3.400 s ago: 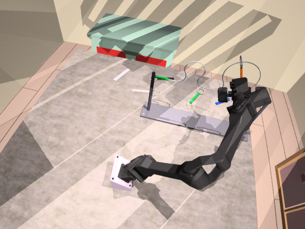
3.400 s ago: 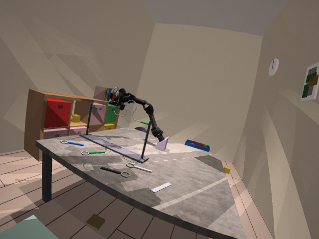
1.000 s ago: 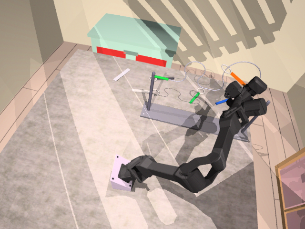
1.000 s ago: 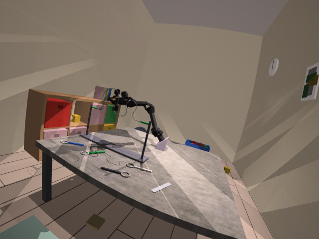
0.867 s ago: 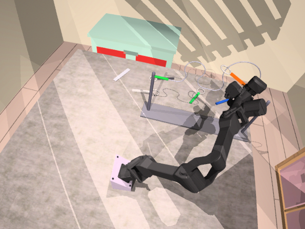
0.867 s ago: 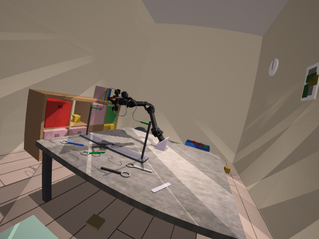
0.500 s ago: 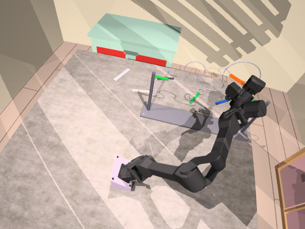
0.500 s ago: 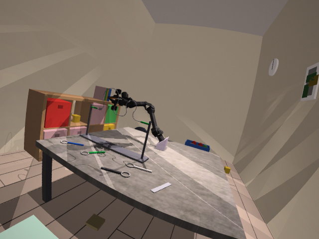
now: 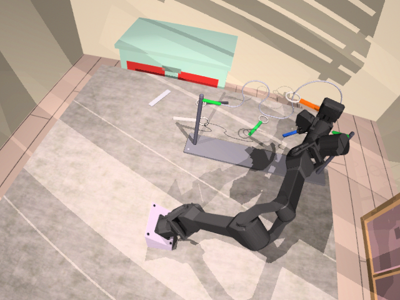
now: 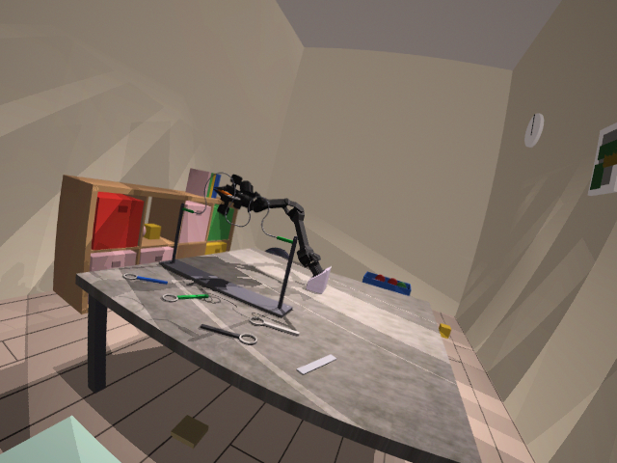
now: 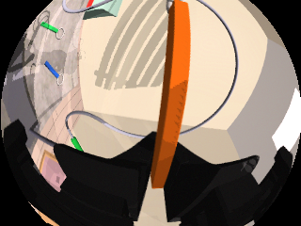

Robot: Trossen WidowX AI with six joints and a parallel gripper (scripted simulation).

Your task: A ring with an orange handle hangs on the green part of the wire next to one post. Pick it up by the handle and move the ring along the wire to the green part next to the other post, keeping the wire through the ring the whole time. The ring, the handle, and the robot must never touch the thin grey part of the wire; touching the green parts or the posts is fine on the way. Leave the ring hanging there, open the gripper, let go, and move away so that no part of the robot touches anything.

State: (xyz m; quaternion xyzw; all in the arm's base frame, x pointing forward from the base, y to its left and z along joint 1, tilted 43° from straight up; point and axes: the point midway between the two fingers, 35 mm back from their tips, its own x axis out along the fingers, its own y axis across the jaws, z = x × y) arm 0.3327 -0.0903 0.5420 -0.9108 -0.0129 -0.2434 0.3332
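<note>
My gripper tip is 90 mm to the right of the ring with orange handle and 10 mm above it. The rest, counted from my gripper tip: flat white strip: 660 mm to the left, 390 mm below, 290 mm ahead.
</note>
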